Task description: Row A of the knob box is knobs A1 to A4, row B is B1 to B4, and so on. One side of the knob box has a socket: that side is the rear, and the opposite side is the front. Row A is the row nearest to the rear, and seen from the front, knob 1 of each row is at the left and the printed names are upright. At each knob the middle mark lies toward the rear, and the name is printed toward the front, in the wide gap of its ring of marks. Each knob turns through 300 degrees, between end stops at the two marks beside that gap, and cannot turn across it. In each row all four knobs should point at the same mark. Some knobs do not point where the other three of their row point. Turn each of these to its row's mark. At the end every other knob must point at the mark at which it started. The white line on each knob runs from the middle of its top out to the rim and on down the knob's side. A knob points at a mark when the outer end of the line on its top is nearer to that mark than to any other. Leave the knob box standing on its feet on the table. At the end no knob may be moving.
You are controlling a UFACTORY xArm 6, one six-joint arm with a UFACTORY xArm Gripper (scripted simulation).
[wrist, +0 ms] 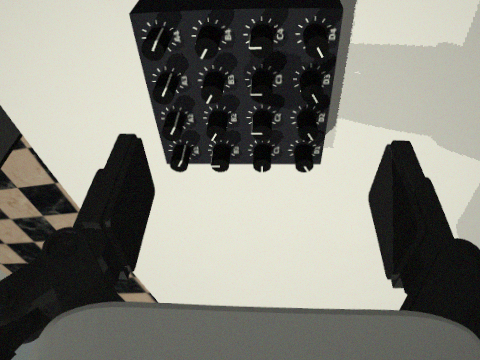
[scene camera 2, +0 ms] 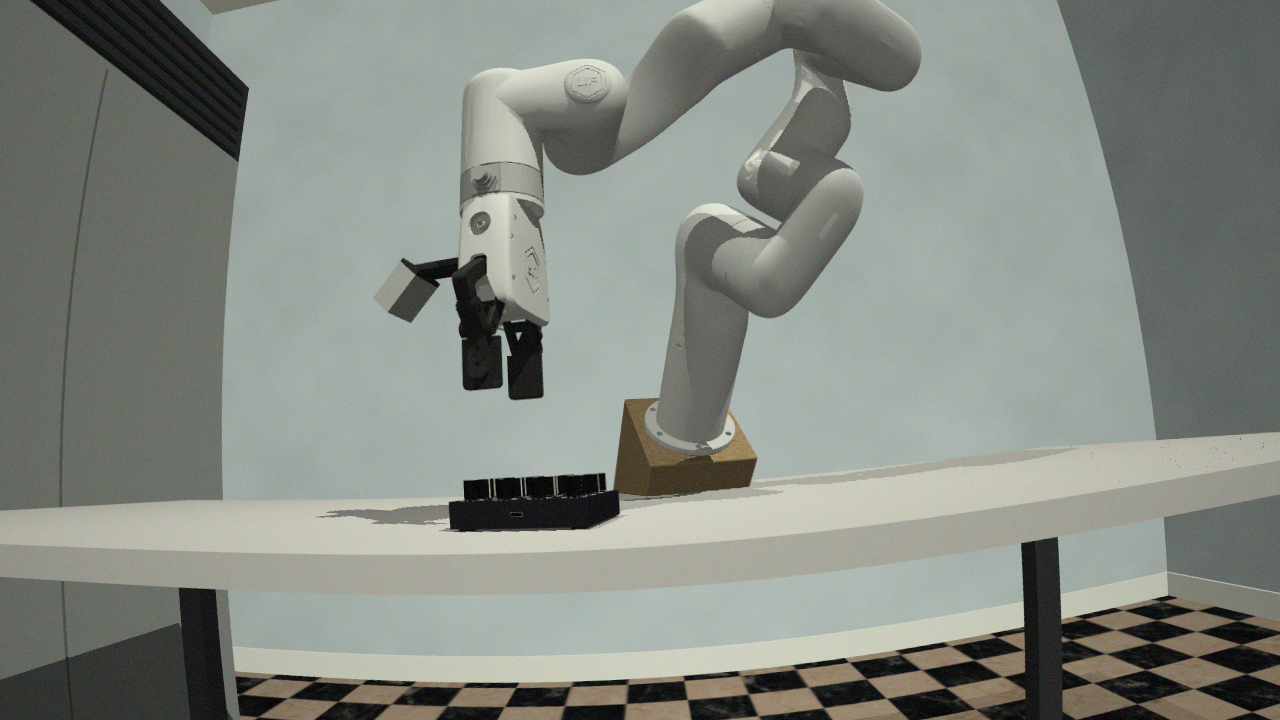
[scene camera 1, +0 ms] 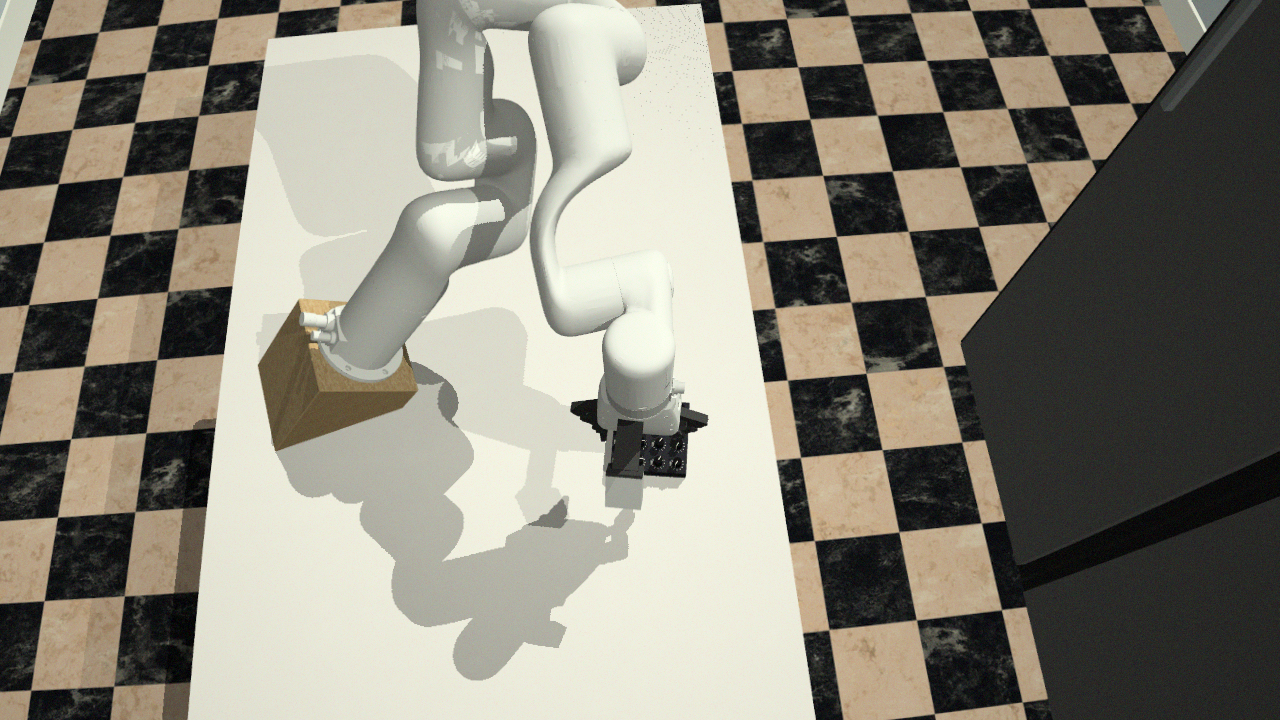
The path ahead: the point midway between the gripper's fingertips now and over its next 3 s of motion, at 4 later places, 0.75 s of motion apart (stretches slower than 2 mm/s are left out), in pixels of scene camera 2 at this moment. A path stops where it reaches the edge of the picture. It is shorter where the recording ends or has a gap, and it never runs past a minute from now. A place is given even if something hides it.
My gripper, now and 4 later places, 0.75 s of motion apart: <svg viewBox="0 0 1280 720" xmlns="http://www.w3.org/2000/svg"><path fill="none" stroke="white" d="M506 394L533 392L567 389L570 391L573 395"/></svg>
